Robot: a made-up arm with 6 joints. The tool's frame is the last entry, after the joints. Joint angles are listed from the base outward. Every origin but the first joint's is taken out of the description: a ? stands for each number. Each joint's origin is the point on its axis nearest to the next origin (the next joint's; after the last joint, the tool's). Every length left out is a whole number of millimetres.
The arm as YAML. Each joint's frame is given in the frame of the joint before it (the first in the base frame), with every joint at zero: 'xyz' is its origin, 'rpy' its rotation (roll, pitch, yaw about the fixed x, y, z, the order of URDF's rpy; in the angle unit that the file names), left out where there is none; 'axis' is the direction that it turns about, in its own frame. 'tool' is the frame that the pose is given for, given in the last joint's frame.
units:
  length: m
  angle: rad
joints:
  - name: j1
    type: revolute
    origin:
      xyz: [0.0, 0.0, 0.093]
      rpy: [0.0, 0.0, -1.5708]
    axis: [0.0, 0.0, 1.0]
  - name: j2
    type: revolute
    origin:
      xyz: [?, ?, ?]
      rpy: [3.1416, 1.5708, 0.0]
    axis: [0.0, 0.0, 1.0]
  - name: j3
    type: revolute
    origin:
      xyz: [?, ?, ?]
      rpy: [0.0, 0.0, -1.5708]
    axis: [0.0, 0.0, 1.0]
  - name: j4
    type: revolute
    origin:
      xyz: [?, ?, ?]
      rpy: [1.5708, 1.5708, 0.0]
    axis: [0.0, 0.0, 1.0]
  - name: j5
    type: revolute
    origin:
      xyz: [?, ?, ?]
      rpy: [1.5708, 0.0, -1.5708]
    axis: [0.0, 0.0, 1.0]
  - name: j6
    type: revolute
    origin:
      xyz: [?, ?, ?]
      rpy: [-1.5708, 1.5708, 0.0]
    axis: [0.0, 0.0, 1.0]
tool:
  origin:
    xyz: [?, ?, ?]
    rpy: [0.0, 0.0, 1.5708]
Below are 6 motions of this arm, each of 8 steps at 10 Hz.
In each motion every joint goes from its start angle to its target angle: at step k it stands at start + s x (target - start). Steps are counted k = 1, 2, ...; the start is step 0. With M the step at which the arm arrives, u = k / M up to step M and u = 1 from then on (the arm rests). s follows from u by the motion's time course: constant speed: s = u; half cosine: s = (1 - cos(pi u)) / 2; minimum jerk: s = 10 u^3 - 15 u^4 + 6 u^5.
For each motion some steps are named. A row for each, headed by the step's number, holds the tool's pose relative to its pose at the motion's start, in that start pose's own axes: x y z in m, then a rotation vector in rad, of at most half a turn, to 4 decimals.
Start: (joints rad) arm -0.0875 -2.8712 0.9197 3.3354 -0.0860 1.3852
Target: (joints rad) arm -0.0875 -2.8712 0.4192 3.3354 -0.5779 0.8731
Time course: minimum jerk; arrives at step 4
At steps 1, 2, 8:
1: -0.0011 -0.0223 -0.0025 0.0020 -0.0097 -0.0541
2: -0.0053 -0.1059 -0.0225 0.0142 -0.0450 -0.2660
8: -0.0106 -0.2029 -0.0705 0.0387 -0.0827 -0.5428

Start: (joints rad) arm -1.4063 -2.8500 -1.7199 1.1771 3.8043 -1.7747
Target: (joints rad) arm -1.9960 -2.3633 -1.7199 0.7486 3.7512 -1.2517
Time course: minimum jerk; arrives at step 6
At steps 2, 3, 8:
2: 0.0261 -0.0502 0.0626 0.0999 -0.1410 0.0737
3: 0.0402 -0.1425 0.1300 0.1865 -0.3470 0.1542
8: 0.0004 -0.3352 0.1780 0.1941 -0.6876 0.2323

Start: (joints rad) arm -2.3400 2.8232 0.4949 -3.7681 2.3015 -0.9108
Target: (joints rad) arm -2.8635 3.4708 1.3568 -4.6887 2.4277 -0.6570
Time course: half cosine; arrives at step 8
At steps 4, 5, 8:
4: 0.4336 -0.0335 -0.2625 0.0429 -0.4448 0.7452
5: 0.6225 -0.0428 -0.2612 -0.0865 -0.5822 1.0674
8: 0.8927 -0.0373 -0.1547 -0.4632 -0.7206 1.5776

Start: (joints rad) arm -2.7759 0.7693 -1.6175 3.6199 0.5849 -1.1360
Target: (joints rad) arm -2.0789 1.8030 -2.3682 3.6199 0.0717 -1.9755
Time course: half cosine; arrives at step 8
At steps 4, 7, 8:
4: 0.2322 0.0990 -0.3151 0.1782 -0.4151 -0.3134
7: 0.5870 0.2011 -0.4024 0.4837 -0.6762 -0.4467
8: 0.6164 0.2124 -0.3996 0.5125 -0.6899 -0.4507

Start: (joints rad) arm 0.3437 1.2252 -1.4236 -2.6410 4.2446 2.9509
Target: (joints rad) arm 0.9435 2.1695 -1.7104 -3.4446 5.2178 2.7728
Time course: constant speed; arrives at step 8
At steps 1, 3, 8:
1: 0.0483 0.0406 0.0981 0.0163 -0.0505 0.0307
3: 0.1600 0.1629 0.2648 0.0738 -0.1268 0.0501
8: 0.5096 0.5934 0.4271 0.2559 -0.2788 -0.1948

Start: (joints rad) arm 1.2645 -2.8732 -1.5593 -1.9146 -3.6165 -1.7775
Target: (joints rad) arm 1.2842 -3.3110 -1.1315 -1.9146 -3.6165 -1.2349
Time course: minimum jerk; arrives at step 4
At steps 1, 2, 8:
1: 0.0052 -0.0167 -0.0332 0.0017 -0.0009 0.0574
2: 0.0405 -0.0801 -0.1574 0.0077 -0.0053 0.2773
8: 0.1185 -0.1568 -0.3022 0.0139 -0.0127 0.5546

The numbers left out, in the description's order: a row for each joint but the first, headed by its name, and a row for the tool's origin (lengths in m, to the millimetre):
j2: -0.05 0.0 0.0
j3: -0.829 0.0 0.0
j4: 0.0 -0.431 0.0
j5: 0.0 0.0 0.0
j6: 0.0 0.089 0.0
tool: 0.0 0.0 0.0

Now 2 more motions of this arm.
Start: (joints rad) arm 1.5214 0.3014 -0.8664 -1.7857 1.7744 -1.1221
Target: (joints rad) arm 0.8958 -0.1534 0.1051 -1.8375 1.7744 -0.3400
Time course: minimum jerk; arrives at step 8
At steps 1, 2, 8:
1: -0.0013 -0.0048 -0.0008 0.0109 0.0064 0.0076
2: -0.0075 -0.0299 -0.0057 0.0711 0.0401 0.0491
8: 0.0309 -0.1846 -0.1192 0.7502 0.2607 0.4414

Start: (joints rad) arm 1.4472 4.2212 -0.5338 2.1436 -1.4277 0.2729
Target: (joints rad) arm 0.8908 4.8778 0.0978 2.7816 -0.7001 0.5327
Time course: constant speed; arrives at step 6
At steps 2, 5, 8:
2: -0.2624 -0.3471 -0.0477 0.4389 -0.0730 -0.2259
5: -0.8284 -0.6427 -0.2999 0.9893 -0.3767 -0.4374
8: -1.0375 -0.6564 -0.3999 1.1059 -0.5224 -0.4858

